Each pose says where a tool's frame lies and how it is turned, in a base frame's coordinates. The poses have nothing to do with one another.
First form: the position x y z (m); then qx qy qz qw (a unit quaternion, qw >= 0).
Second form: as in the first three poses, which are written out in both.
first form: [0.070 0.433 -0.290 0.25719 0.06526 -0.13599 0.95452]
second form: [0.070 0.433 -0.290 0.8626 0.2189 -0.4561 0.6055]
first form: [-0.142 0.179 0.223 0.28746 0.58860 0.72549 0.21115]
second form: [-0.142 0.179 0.223 0.2941 0.6022 0.7422 2.7161]
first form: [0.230 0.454 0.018 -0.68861 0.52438 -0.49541 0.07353]
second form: [0.230 0.454 0.018 -0.6905 0.5258 -0.4968 2.9944]
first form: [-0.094 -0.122 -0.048 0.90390 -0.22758 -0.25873 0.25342]
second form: [-0.094 -0.122 -0.048 0.9344 -0.2353 -0.2675 2.6292]
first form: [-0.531 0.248 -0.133 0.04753 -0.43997 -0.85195 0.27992]
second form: [-0.531 0.248 -0.133 0.0495 -0.4583 -0.8874 2.5742]
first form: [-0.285 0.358 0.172 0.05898 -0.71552 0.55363 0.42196]
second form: [-0.285 0.358 0.172 0.0651 -0.7892 0.6107 2.2704]
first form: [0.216 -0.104 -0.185 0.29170 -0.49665 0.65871 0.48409]
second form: [0.216 -0.104 -0.185 0.3334 -0.5676 0.7528 2.1309]
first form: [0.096 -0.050 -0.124 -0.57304 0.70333 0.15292 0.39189]
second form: [0.096 -0.050 -0.124 -0.6229 0.7645 0.1662 2.3362]
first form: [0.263 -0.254 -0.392 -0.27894 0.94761 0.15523 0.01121]
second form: [0.263 -0.254 -0.392 -0.2790 0.9477 0.1552 3.1192]
